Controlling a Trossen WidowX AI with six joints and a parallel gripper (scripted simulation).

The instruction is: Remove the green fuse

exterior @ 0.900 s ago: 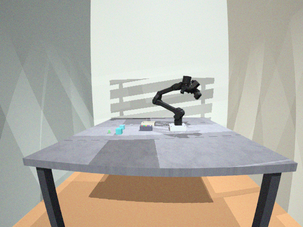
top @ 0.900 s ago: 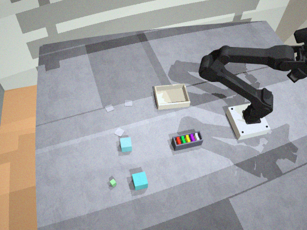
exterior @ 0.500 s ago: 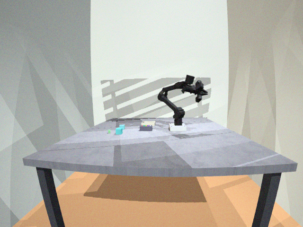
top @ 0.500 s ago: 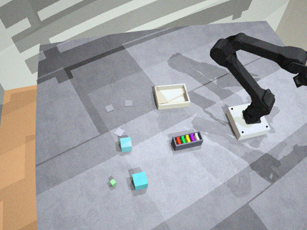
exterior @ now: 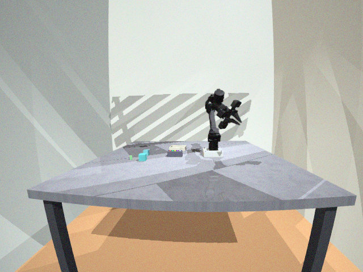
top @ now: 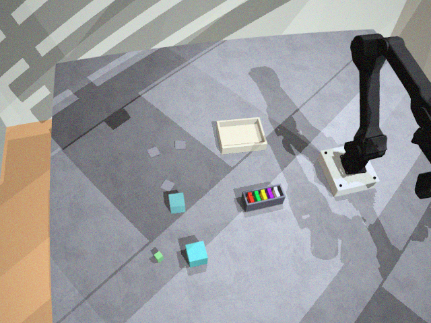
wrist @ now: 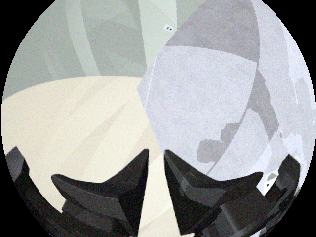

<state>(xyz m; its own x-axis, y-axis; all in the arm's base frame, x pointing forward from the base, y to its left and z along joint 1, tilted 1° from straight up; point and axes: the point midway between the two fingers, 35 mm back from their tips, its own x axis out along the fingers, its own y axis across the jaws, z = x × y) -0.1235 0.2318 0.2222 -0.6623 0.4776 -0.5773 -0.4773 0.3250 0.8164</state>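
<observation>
Right now my gripper tip is 44 cm short of the green fuse, 18 cm to the left of it and 22 cm above it. Round my gripper tip: cream tray 44 cm ahead, 40 cm to the right, 24 cm below.
</observation>
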